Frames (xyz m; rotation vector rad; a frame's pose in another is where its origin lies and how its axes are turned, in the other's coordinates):
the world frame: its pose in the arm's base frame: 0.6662 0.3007 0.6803 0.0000 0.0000 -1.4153
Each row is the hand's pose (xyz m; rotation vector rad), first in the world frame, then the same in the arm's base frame.
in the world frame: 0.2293 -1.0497 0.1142 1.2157 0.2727 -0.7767
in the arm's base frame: -0.3353 -0.0884 0.7945 1.3116 -0.6945 -1.9630
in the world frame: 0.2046 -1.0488 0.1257 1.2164 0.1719 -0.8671
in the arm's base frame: -0.3383 -0.0639 0.8060 1.2498 -0.7963 -2.0558
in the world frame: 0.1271 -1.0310 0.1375 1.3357 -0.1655 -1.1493
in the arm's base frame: -0.3327 0.0155 0.8178 1.1370 -1.2455 -2.2741
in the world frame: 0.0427 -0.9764 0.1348 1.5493 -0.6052 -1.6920
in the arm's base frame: -0.2918 0.1073 0.8151 -0.8825 1.6516 2.1500
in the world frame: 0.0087 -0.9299 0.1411 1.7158 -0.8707 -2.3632
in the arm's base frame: -0.2511 0.1481 0.8214 -0.5932 1.4288 1.5189
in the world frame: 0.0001 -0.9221 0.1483 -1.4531 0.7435 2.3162
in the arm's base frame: -0.2448 0.1578 0.8286 -0.4935 1.2000 1.1718
